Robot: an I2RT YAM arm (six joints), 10 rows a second.
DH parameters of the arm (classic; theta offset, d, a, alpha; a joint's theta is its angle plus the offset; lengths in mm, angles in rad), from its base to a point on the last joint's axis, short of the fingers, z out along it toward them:
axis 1: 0 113.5 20 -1.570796
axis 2: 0 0 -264 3.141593
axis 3: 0.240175 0 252.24 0
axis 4: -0.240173 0 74 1.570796
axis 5: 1.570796 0 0 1.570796
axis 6: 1.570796 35.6 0 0
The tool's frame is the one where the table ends.
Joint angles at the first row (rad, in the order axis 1, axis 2, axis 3, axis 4, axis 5, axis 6):
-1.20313, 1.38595, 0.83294, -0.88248, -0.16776, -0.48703
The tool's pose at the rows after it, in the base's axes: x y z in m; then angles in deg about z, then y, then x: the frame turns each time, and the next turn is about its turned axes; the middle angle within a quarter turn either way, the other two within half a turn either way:
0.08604 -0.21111 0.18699 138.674 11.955 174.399
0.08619 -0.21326 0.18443 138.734 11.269 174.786
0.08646 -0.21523 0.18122 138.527 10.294 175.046
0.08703 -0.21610 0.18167 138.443 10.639 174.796
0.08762 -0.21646 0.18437 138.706 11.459 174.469
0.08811 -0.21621 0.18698 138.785 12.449 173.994
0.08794 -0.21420 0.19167 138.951 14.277 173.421
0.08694 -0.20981 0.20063 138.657 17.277 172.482
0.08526 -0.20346 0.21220 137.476 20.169 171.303
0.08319 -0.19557 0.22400 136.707 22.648 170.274
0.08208 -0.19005 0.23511 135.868 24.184 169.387
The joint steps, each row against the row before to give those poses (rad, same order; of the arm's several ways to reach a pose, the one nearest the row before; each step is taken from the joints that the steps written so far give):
-0.00929, 0.00610, 0.00309, 0.00624, -0.01657, -0.00153
-0.00094, 0.01505, 0.00229, 0.00494, 0.01130, -0.00221
0.00000, 0.01748, 0.00203, 0.00305, 0.01242, 0.00299
0.00000, 0.00204, 0.00325, 0.00233, -0.00649, 0.00148
-0.00002, -0.00535, 0.00601, -0.00210, -0.01231, -0.00424
0.00001, -0.00828, 0.00292, -0.00001, -0.01560, -0.00100
-0.00134, -0.02318, -0.00169, 0.00134, -0.02447, -0.00289
-0.00328, -0.04478, -0.00258, -0.00259, -0.03866, 0.00472
-0.00300, -0.05497, 0.00145, -0.01531, -0.03737, 0.02063
-0.00153, -0.05696, 0.00355, -0.02505, -0.03201, 0.01488
0.00066, -0.03813, 0.01639, -0.03120, -0.02092, 0.01682

